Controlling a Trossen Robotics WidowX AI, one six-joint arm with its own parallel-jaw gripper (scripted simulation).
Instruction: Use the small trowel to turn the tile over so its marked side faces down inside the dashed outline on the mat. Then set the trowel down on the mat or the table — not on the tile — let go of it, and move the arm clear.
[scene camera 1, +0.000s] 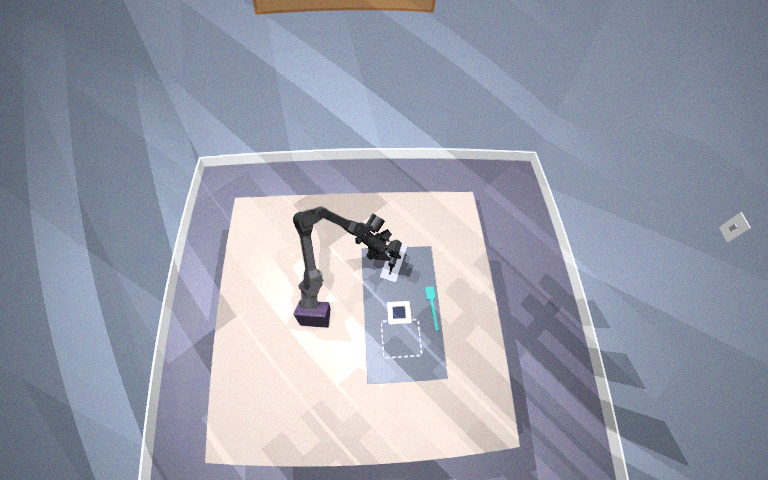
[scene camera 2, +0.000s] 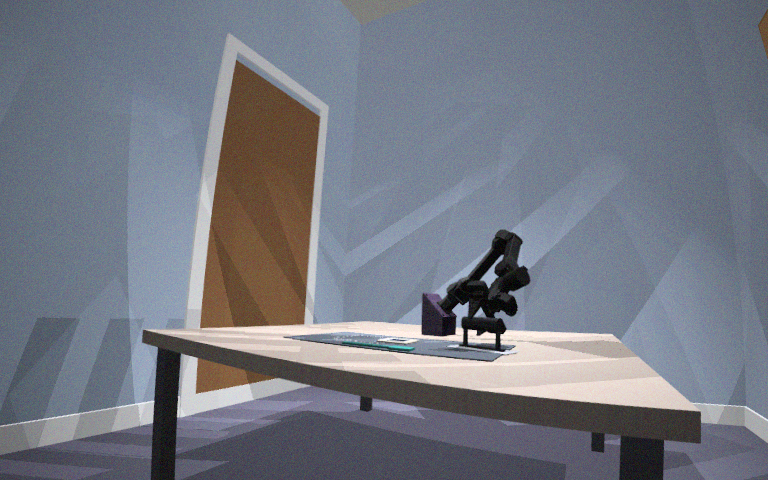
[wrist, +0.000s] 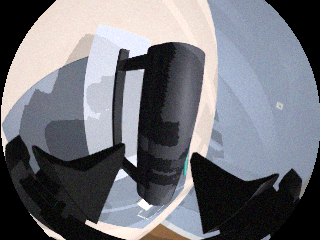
Observation:
The gripper (scene camera 2: 473, 327) is open, with nothing in its grasp. Further things: a grey mat (scene camera 1: 417, 270).
The gripper is seen too in the wrist view (wrist: 158, 153).

